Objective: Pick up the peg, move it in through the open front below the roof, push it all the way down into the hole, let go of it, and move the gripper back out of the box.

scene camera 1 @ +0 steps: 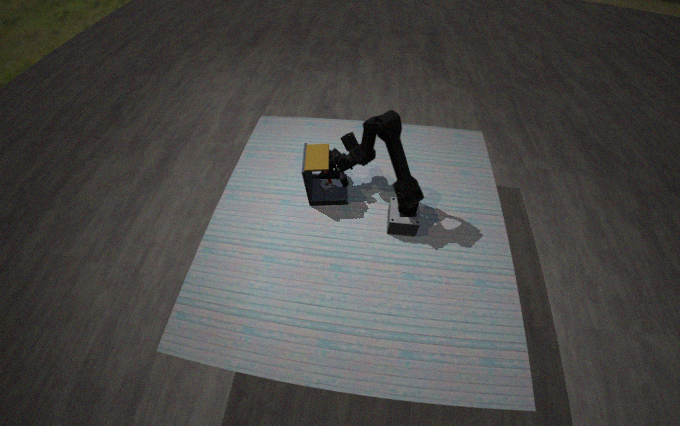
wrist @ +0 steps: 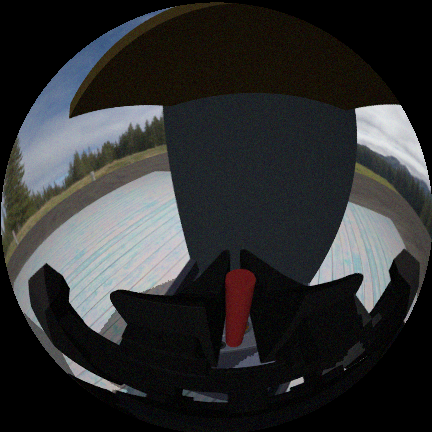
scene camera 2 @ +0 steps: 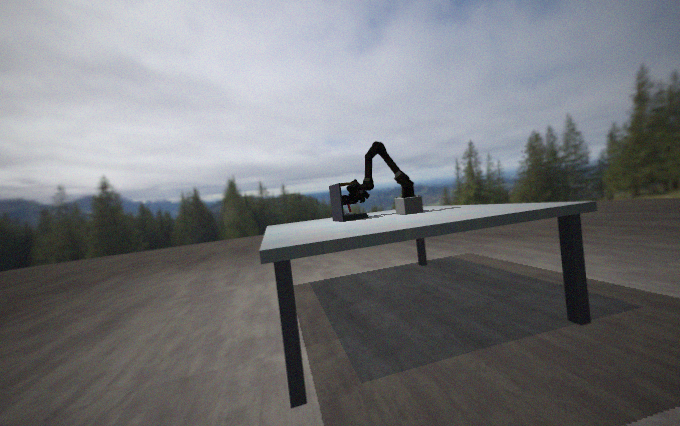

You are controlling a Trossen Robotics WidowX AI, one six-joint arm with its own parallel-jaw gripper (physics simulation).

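Pixels of known places: gripper, fingertip midpoint: (scene camera 1: 318, 177) (wrist: 234, 255) (scene camera 2: 343, 203); arm's base at its link origin: (scene camera 1: 407, 209) (scene camera 2: 408, 196).
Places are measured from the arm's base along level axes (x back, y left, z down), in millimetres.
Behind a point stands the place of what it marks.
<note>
The red peg (scene camera 1: 329, 181) {x -317, y -170, z 35 mm} (scene camera 2: 349, 206) {x -319, y -169, z 17 mm} (wrist: 240, 307) {x -320, y -176, z -14 mm} is roughly upright, inside the open front below the yellow roof (scene camera 1: 316, 157) {x -356, y -159, z -125 mm} (wrist: 240, 55). My black gripper (scene camera 1: 329, 175) {x -359, y -159, z -6 mm} (scene camera 2: 349, 201) {x -359, y -159, z -6 mm} (wrist: 234, 255) {x -359, y -159, z -6 mm} is shut on the peg, below the roof. In the wrist view the peg's lower end is over the light plate (wrist: 225, 356) {x -296, y -177, z 91 mm} on the box floor. Part of a yellowish ring (wrist: 248, 328) {x -330, y -186, z 59 mm} shows just right of that end. The peg and fingers hide most of the hole area, and I cannot tell whether the tip is in the hole.
The box's dark back wall (scene camera 2: 337, 203) {x -408, y -136, z -10 mm} (wrist: 260, 175) {x -399, y -166, z -51 mm} stands beyond the fingers, and its dark base (scene camera 1: 328, 202) {x -320, y -87, z 77 mm} rests on the pale striped table (scene camera 1: 351, 301) {x -218, y 333, z 99 mm}. The roof is close above the gripper. The arm's grey base block (scene camera 1: 402, 226) {x -21, y 61, z 26 mm} (scene camera 2: 409, 205) {x -42, y 59, z 49 mm} stands right of the box.
</note>
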